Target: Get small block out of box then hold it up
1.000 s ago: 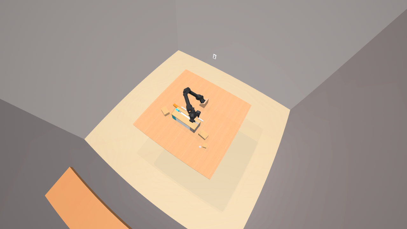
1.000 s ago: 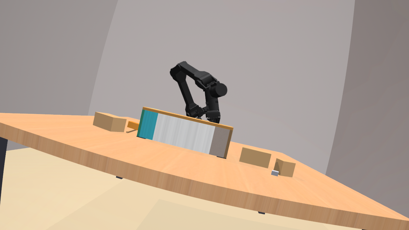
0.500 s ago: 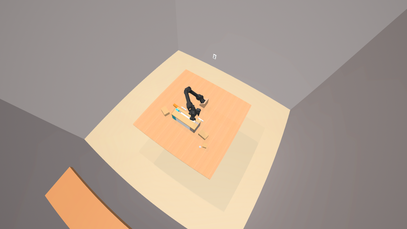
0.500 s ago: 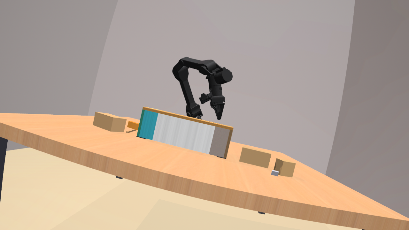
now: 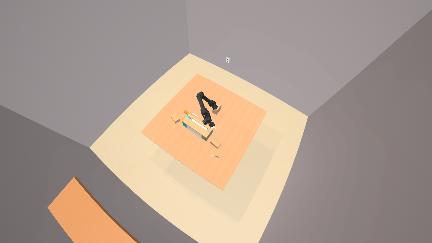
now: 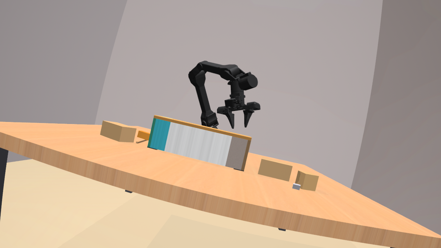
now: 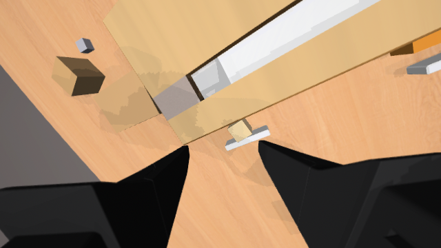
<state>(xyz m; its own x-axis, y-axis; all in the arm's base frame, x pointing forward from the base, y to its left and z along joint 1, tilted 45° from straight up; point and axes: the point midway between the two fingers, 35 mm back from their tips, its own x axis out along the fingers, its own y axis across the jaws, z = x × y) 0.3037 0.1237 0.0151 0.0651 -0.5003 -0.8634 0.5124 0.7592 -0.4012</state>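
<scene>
Now: the tan block 4 cm behind my gripper tip, 2 cm to the left of it and 14 cm below it. From my gripper tip the other things lie so: box (3 cm ahead, 14 cm to the right, 9 cm below); then cube (24 cm ahead, 25 cm to the left, 13 cm below); then orange stick (4 cm behind, 33 cm to the right, 13 cm below).
</scene>
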